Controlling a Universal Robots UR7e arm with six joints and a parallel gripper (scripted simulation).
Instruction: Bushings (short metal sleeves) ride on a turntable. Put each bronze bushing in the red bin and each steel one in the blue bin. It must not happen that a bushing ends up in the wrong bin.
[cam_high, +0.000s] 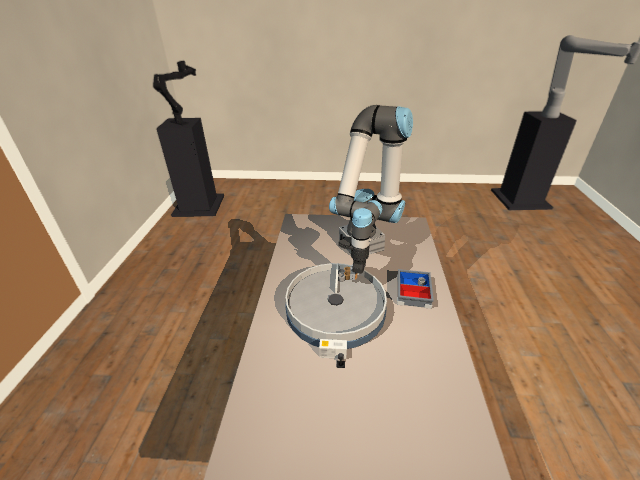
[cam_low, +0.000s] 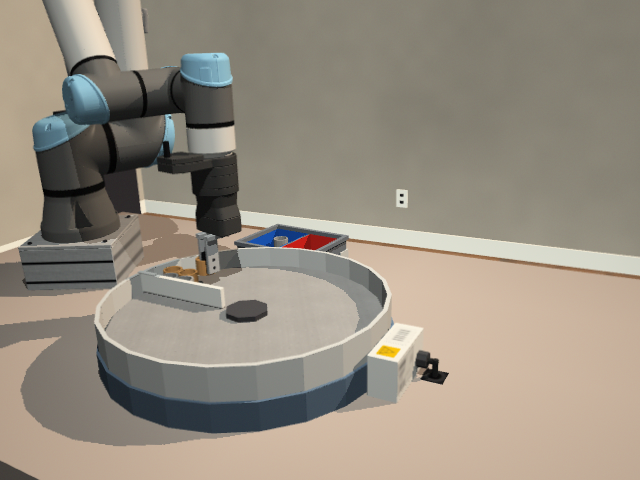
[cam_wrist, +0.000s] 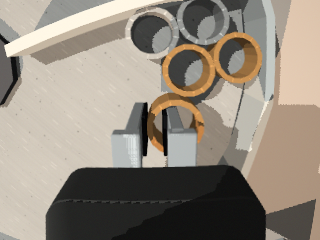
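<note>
My hand is 280 mm to the right of the bin, 70 mm above it and 20 mm short of it. Round my hand: round turntable: 110 mm ahead, 80 mm to the right, 40 mm below.
</note>
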